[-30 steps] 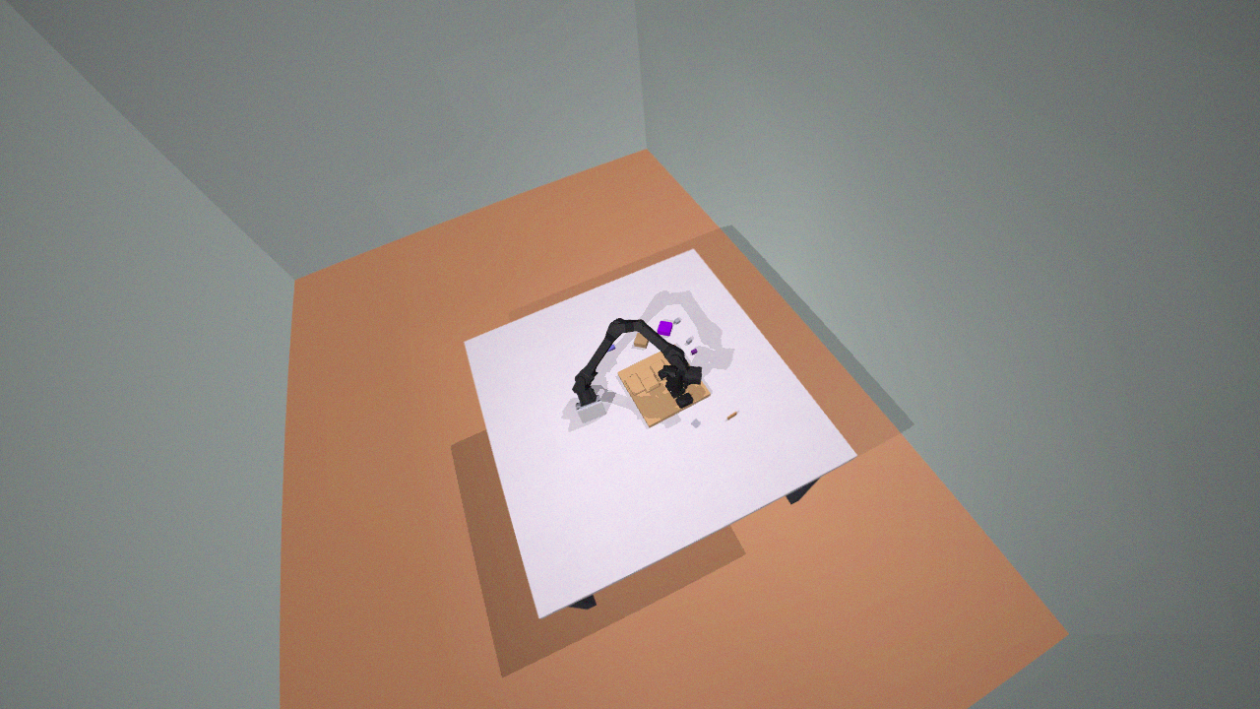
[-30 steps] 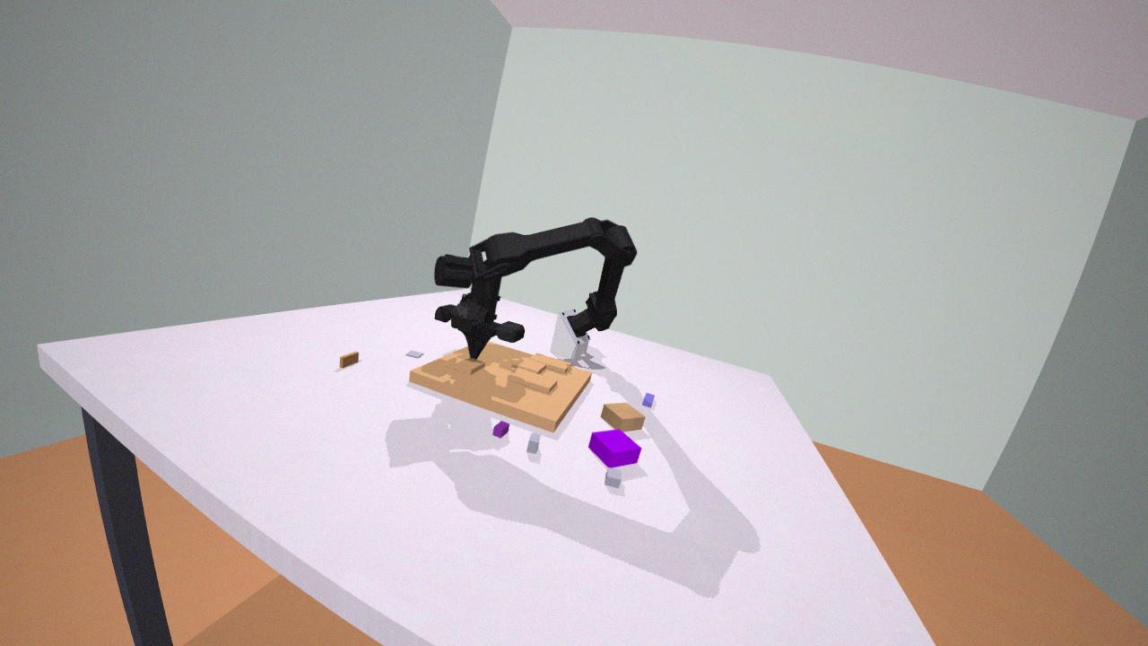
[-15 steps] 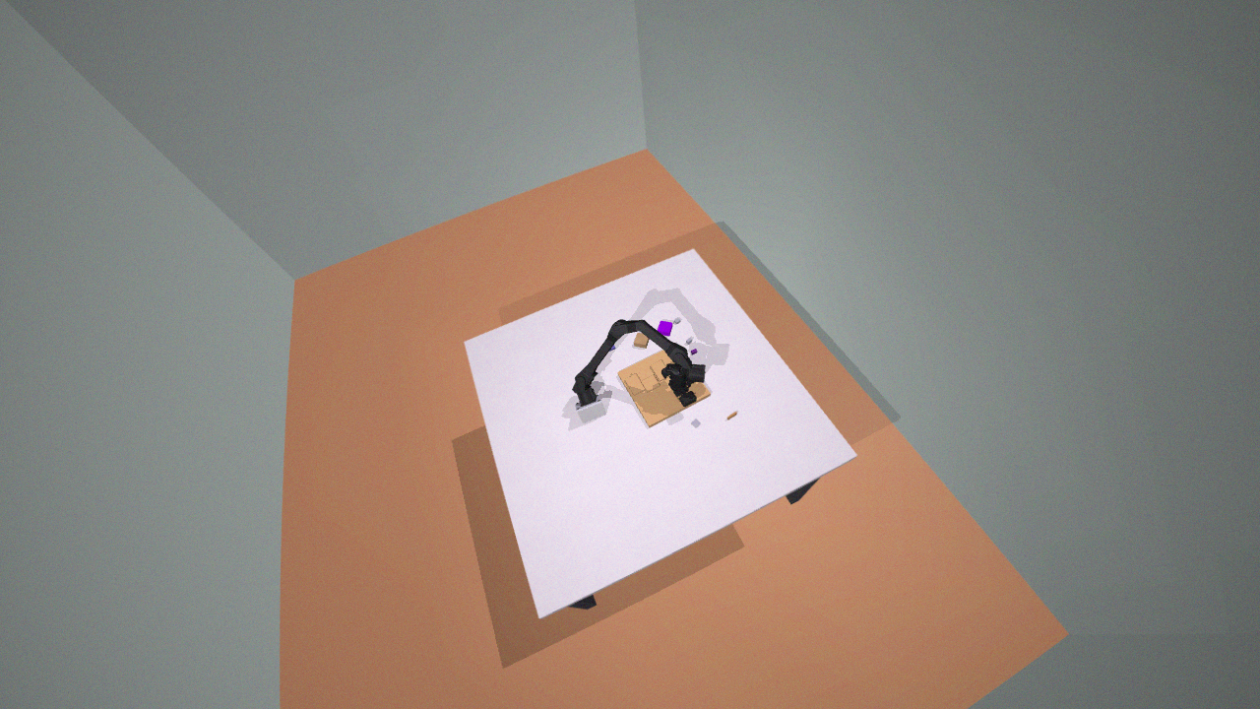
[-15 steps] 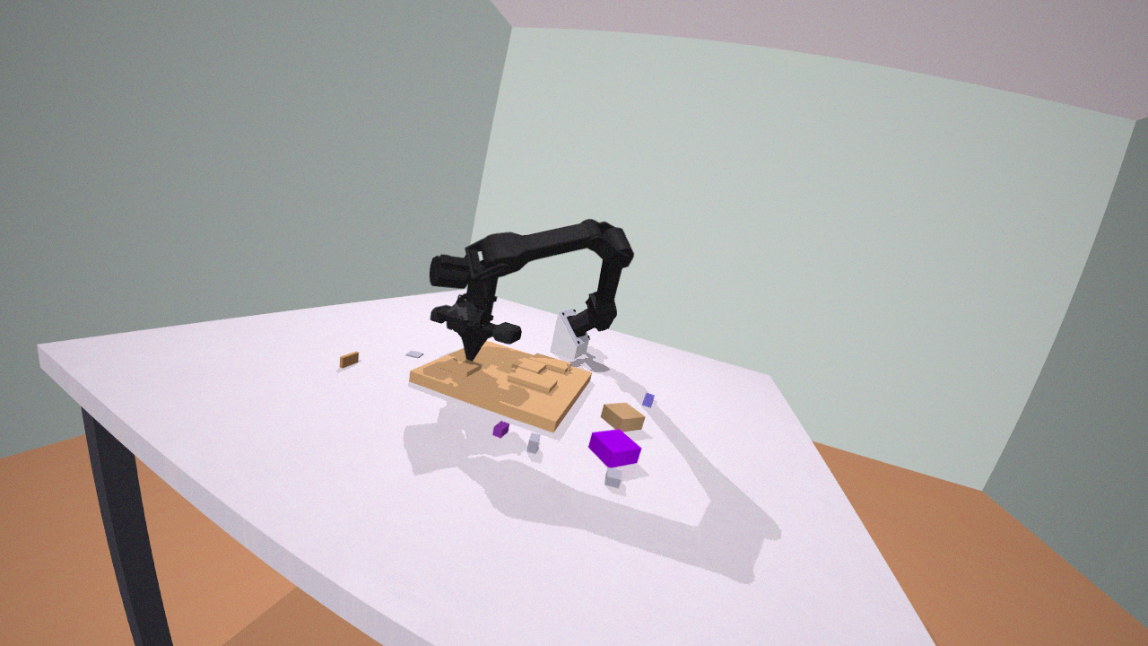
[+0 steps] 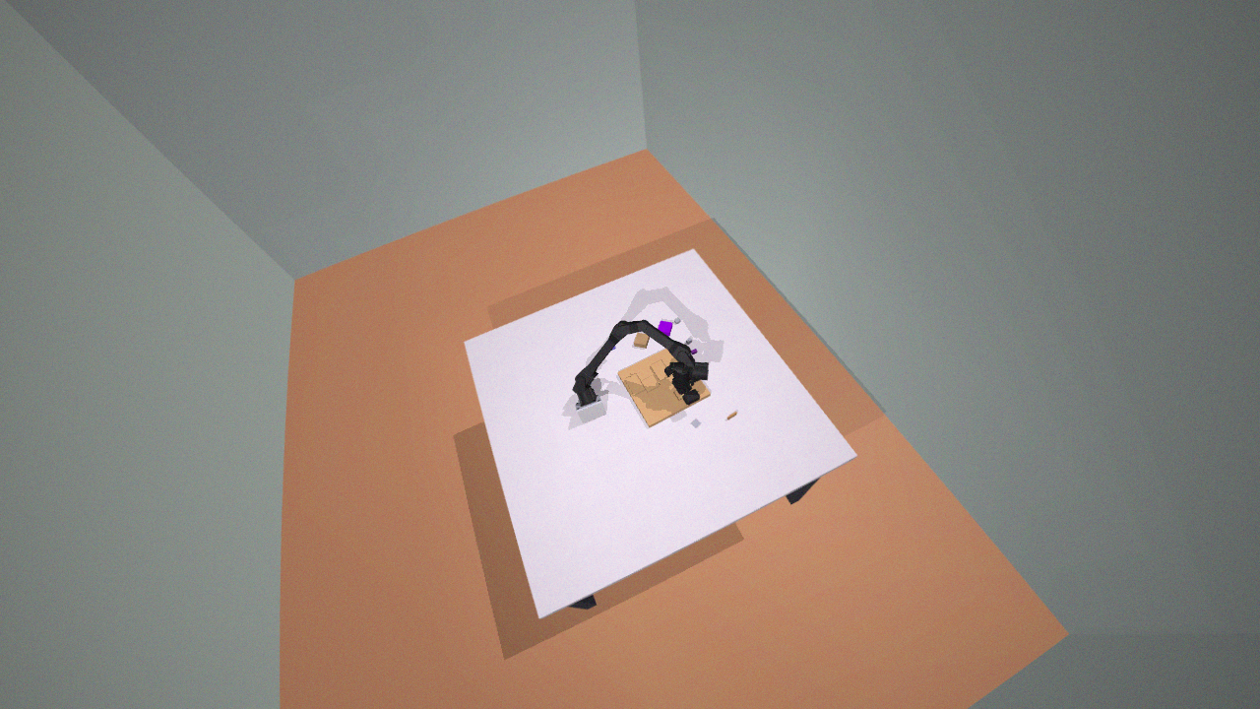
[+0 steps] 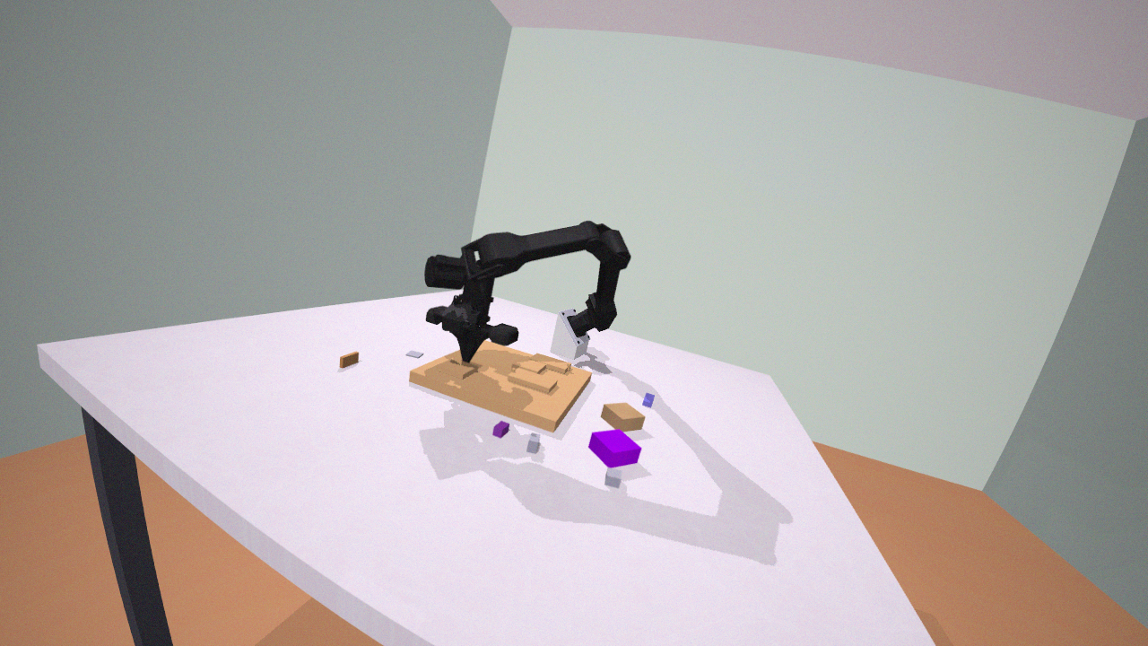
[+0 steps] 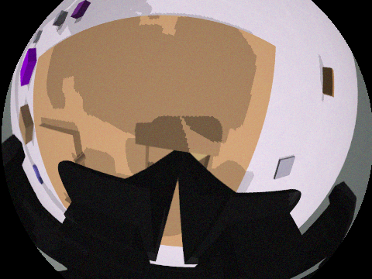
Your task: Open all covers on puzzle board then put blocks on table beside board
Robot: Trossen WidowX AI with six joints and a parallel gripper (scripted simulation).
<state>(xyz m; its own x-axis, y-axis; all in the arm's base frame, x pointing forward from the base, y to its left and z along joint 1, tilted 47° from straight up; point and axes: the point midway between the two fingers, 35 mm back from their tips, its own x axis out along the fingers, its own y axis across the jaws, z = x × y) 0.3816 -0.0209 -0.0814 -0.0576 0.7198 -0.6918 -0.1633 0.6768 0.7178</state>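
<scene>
Now: the grey tile 1 cm ahead of my gripper tip, 14 cm to the right of it and 2 cm below it. Round my gripper tip: large purple block (6 cm ahead, 35 cm to the left, 1 cm below); then small purple cube (13 cm ahead, 19 cm to the left, 2 cm below); then brown box (7 cm behind, 33 cm to the left, 1 cm below).
</scene>
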